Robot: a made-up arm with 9 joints.
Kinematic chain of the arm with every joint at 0, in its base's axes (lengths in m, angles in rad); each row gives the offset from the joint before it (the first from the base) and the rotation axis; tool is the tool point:
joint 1: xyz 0 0 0.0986 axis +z
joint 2: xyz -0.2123 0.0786 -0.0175 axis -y
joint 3: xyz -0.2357 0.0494 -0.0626 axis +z
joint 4: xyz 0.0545 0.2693 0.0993 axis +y
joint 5: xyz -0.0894 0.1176 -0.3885 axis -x
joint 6: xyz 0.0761 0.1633 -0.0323 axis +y
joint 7: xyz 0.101 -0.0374 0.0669 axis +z
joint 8: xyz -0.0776 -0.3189 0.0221 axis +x
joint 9: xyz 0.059 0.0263 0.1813 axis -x
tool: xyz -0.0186 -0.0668 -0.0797
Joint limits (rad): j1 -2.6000..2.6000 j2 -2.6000..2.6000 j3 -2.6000..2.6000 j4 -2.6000..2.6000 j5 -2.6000..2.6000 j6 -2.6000..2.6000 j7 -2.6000..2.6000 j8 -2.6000..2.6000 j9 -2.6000..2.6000
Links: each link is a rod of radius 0.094 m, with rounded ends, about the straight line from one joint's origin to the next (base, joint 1, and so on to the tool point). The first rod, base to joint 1, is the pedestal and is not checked.
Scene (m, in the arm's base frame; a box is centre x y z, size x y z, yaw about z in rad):
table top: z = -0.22
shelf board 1: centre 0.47 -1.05 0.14 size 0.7 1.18 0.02 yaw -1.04
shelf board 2: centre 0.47 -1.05 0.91 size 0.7 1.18 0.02 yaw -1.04
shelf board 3: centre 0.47 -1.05 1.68 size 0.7 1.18 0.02 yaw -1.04
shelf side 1: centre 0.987 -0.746 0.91 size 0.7 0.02 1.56 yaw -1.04
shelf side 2: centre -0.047 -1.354 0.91 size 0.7 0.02 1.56 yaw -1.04
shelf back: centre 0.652 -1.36 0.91 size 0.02 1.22 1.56 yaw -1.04
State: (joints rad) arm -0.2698 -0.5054 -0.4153 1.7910 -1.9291 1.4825 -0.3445 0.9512 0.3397
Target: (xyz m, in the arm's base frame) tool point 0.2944 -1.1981 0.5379
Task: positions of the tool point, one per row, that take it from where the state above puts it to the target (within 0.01 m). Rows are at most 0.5 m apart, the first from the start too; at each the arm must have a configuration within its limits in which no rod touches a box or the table.
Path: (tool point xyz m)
1: -0.8207 0.6099 0.5955
2: -0.9229 0.1746 0.6899
3: -0.8036 -0.2275 0.7415
4: -0.5398 -0.4979 0.7416
5: -0.2386 -0.6092 0.6969
6: 0.0155 -0.5974 0.6275
7: 0.1894 -0.5245 0.5608
8: 0.3121 -0.6048 0.6183
9: 0.3701 -0.7551 0.6773
10: 0.3618 -0.9711 0.6658
11: 0.2944 -1.1981 0.5379

